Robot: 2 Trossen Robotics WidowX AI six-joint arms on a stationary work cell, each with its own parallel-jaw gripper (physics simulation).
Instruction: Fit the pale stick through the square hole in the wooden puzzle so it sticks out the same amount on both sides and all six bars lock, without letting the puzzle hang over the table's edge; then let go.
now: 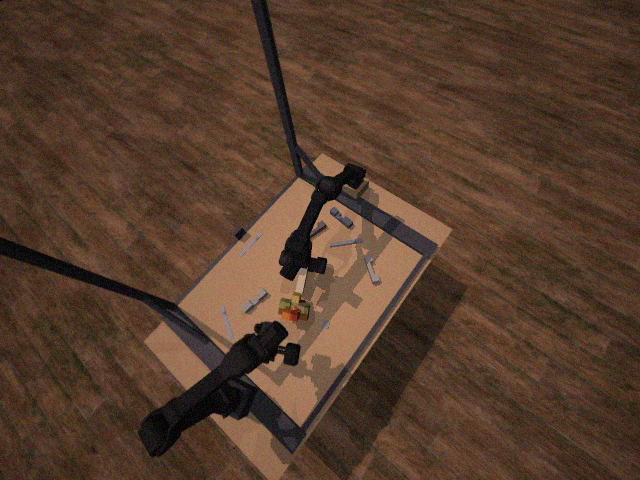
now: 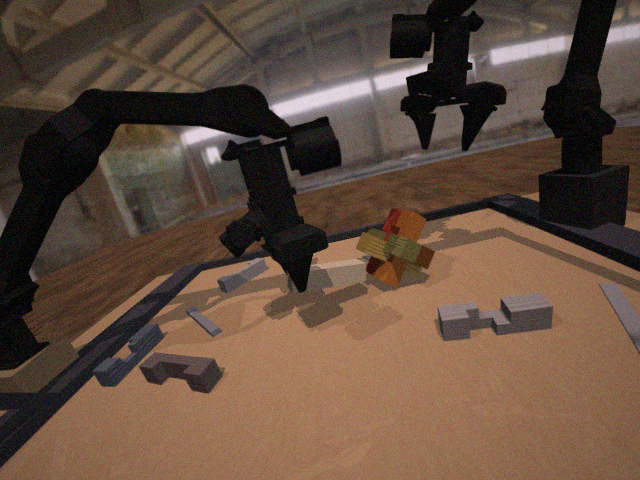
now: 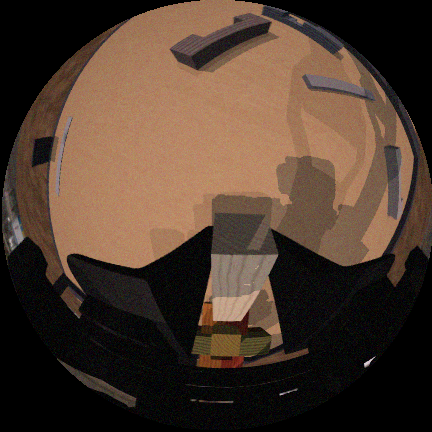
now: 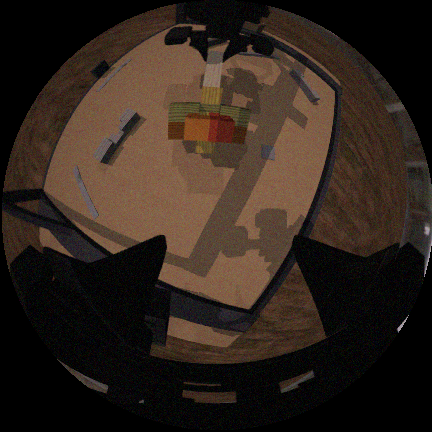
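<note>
The pale stick is held low and nearly level, its far end at the side of the puzzle. The wooden puzzle, of red, orange, olive, yellow and brown bars, is tilted on the table. Whether the stick's end is inside the square hole or pressing beside it is hidden. My left gripper is shut on the stick's near end. My right gripper is open and empty, high above the table.
A grey notched block lies beside the puzzle. A brown notched block and a blue-grey one lie near the left arm. Thin strips are scattered around. The puzzle stands well inside the table's dark border.
</note>
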